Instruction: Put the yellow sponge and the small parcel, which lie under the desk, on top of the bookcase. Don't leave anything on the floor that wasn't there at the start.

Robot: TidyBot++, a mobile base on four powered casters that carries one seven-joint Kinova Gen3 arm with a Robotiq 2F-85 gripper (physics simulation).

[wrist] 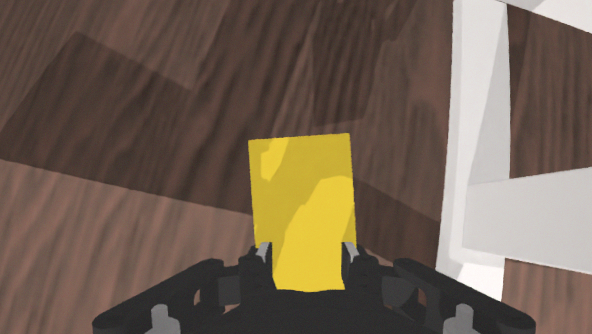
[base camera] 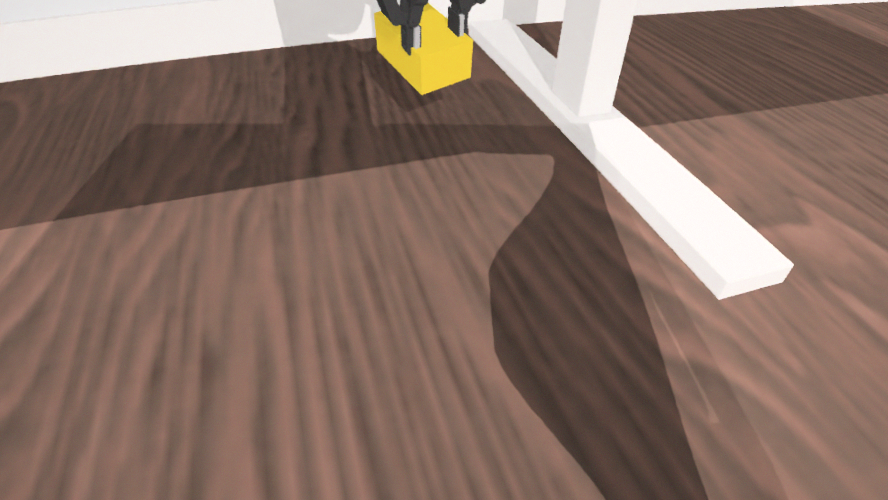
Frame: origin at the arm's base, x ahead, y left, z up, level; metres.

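Seen in the pictures: gripper, between the fingertips: (wrist: 306, 251) (base camera: 434, 49).
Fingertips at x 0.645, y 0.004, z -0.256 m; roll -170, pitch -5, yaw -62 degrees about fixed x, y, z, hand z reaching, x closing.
A point is followed by its place in that frame.
The yellow sponge (base camera: 444, 62) @(y -0.006, x 0.623, z -0.261 m) (wrist: 305, 200) @(y 0.022, x 0.674, z -0.236 m) is a plain yellow block. My gripper (base camera: 434, 36) @(y 0.004, x 0.645, z -0.256 m) (wrist: 306, 251) @(y 0.004, x 0.645, z -0.256 m) is shut on it, with one finger on each long side near the sponge's rear part. In the base camera view the sponge is at the top, a little left of the white desk foot, and looks raised off the floor. In the wrist view it points away from the gripper. The small parcel and the bookcase do not show in either view.
A white desk foot (base camera: 689, 204) (wrist: 472, 100) runs along the floor to the right of the sponge. A white upright leg (base camera: 593, 55) @(y -0.189, x 0.722, z -0.288 m) (wrist: 530, 215) @(y -0.173, x 0.761, z -0.283 m) rises from it. A white baseboard (base camera: 142, 37) @(y 0.491, x 0.959, z -0.353 m) runs along the wall at the back left.
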